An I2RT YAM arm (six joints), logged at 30 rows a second.
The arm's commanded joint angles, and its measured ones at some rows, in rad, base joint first. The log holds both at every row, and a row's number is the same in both.
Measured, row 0:
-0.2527, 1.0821, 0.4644, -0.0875, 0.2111, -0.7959
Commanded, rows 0 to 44:
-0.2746, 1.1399, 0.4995, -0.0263, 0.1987, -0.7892
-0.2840, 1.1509, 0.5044, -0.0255, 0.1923, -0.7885
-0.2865, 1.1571, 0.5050, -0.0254, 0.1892, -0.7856
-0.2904, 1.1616, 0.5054, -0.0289, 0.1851, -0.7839
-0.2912, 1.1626, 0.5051, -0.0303, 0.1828, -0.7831
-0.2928, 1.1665, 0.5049, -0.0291, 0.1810, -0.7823
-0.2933, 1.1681, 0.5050, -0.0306, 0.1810, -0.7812
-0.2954, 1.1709, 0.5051, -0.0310, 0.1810, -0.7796
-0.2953, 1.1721, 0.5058, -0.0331, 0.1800, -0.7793
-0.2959, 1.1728, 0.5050, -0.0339, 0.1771, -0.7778
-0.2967, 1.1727, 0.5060, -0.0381, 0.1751, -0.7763
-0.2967, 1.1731, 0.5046, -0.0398, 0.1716, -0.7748
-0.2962, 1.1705, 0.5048, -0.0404, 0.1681, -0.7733
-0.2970, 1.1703, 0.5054, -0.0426, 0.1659, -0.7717
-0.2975, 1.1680, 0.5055, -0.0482, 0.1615, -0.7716
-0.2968, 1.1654, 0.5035, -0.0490, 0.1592, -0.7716
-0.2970, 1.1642, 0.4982, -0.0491, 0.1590, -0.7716
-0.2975, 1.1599, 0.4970, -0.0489, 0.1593, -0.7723
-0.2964, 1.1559, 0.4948, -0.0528, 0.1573, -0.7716
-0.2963, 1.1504, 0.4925, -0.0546, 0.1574, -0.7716
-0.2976, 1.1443, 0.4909, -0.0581, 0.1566, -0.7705
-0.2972, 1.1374, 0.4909, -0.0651, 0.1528, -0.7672
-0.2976, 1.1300, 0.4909, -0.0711, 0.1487, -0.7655
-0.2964, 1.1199, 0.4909, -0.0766, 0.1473, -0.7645
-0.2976, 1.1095, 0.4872, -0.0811, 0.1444, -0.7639
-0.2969, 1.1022, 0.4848, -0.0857, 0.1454, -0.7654
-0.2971, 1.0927, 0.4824, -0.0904, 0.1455, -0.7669
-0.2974, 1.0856, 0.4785, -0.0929, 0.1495, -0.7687
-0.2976, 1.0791, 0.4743, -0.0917, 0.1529, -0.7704
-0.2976, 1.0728, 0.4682, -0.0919, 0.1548, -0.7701
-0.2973, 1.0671, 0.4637, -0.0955, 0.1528, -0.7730
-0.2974, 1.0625, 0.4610, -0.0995, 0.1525, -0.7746
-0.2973, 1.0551, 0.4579, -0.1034, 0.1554, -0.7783
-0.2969, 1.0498, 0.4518, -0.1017, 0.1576, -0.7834
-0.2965, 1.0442, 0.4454, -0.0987, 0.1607, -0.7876
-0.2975, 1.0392, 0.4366, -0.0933, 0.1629, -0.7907
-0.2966, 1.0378, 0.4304, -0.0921, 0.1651, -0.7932
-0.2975, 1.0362, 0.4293, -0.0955, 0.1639, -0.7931
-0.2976, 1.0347, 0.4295, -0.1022, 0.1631, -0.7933
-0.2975, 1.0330, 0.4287, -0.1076, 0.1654, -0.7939
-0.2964, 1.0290, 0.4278, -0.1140, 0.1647, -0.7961
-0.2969, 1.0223, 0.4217, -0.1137, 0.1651, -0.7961
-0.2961, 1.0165, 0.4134, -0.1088, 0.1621, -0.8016
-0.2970, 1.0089, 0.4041, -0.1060, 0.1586, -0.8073
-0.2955, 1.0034, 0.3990, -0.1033, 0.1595, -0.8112
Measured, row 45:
-0.2947, 1.0271, 0.4217, -0.0811, 0.1669, -0.7910
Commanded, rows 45 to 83:
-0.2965, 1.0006, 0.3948, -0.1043, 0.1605, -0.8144
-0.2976, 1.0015, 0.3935, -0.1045, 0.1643, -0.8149
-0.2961, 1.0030, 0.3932, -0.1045, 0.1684, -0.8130
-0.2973, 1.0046, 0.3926, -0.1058, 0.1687, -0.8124
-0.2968, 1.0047, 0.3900, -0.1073, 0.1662, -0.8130
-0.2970, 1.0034, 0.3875, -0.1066, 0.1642, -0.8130
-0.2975, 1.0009, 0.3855, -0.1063, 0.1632, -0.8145
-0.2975, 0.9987, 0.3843, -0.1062, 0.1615, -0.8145
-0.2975, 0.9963, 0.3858, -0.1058, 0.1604, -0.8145
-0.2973, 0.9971, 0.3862, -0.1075, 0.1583, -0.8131
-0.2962, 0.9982, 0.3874, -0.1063, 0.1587, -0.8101
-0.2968, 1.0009, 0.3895, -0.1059, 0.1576, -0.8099
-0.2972, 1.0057, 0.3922, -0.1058, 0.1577, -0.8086
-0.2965, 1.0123, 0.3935, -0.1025, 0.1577, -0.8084
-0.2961, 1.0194, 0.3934, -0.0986, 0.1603, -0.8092
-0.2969, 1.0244, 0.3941, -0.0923, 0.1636, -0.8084
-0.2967, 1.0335, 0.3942, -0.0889, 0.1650, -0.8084
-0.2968, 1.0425, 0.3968, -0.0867, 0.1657, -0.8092
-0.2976, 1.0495, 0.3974, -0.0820, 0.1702, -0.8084
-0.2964, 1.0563, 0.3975, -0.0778, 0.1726, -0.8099
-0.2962, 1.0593, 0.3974, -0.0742, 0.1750, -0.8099
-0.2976, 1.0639, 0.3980, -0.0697, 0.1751, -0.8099
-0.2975, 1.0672, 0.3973, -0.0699, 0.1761, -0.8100
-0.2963, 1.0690, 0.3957, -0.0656, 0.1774, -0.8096
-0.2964, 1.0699, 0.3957, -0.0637, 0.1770, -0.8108
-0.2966, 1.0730, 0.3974, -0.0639, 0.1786, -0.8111
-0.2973, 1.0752, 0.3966, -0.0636, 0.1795, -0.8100
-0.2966, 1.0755, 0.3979, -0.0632, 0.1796, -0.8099
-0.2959, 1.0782, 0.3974, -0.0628, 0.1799, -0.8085
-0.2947, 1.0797, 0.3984, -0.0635, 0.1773, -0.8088
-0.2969, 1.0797, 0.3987, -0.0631, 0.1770, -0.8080
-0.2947, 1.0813, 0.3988, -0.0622, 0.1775, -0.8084
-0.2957, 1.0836, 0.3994, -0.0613, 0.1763, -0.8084
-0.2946, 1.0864, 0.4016, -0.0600, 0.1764, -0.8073
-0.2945, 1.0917, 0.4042, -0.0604, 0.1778, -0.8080
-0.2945, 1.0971, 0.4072, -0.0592, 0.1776, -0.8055
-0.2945, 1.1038, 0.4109, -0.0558, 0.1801, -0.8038
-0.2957, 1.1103, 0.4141, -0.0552, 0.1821, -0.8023
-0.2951, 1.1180, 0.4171, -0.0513, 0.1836, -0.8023
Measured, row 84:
-0.2947, 1.1011, 0.3985, -0.0696, 0.1780, -0.8005
